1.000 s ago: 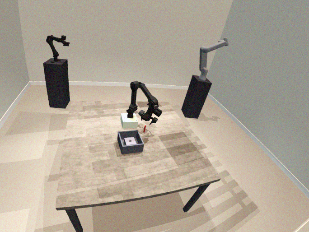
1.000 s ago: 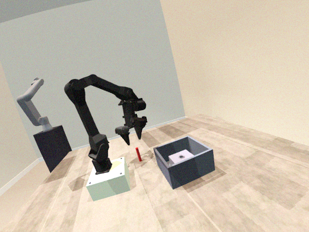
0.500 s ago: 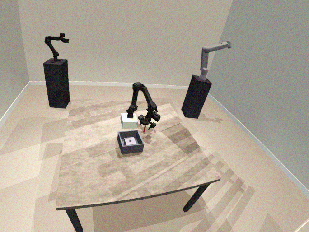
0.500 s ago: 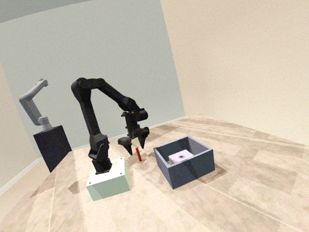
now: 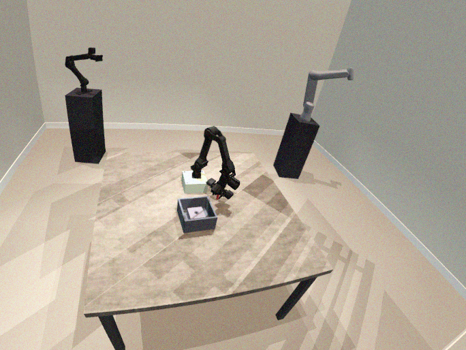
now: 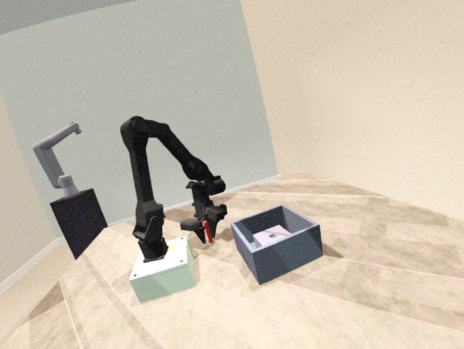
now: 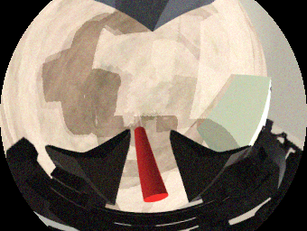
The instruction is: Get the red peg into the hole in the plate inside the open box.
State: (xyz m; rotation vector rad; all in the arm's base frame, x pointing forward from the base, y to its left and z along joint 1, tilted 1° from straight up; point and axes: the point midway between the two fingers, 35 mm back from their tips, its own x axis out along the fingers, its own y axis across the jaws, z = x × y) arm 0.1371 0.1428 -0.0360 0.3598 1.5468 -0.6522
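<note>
My gripper tip is 210 mm short of the plate, 140 mm to the left of it and 30 mm below it. Also, from my gripper tip: red peg: 10 mm to the left, 30 mm above; then box: 210 mm ahead, 140 mm to the right, 10 mm above.
</note>
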